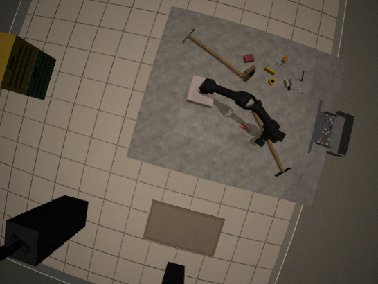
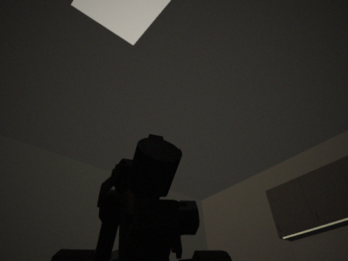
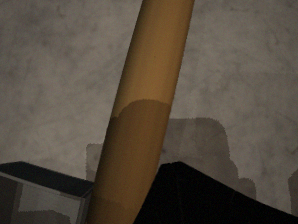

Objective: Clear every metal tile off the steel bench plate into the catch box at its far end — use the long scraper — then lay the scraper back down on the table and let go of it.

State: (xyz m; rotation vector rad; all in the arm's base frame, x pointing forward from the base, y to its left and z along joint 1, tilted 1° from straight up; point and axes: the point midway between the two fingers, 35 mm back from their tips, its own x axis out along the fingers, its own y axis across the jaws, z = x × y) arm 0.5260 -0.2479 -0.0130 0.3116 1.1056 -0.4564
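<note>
My gripper tip is 50 mm below the long scraper and 20 mm short of it. Round my gripper tip: yellow ring: 460 mm to the left, 20 mm behind; then brown block: 500 mm to the left, 210 mm behind; then small box: 60 mm to the left, 20 mm ahead.
</note>
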